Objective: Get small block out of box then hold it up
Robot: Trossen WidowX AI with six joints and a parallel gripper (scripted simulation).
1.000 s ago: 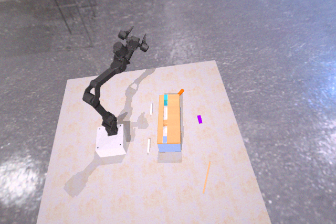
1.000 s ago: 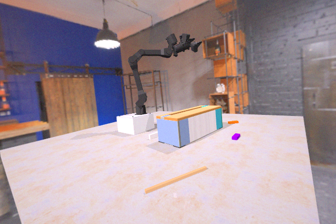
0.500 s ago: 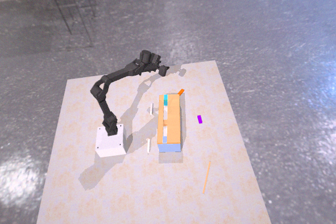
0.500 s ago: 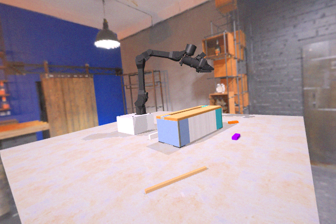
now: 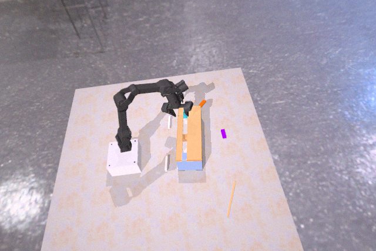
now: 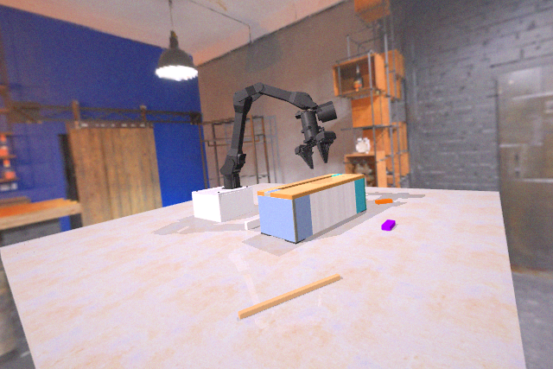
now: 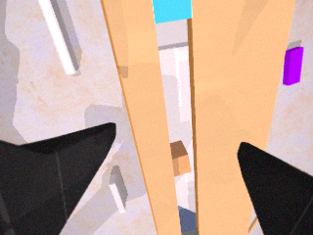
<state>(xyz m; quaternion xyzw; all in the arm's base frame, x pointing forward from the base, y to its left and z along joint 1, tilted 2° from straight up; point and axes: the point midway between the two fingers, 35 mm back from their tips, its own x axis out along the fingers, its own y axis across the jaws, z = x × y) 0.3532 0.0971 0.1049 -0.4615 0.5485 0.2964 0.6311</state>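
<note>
Right now my gripper tip is 11 cm above the long box, 8 cm to the left of it and 1 cm past it. Also, from my gripper tip: purple block 24 cm ahead, 17 cm below, 7 cm to the right; then thin wooden stick 48 cm to the right, 18 cm ahead, 17 cm below.
</note>
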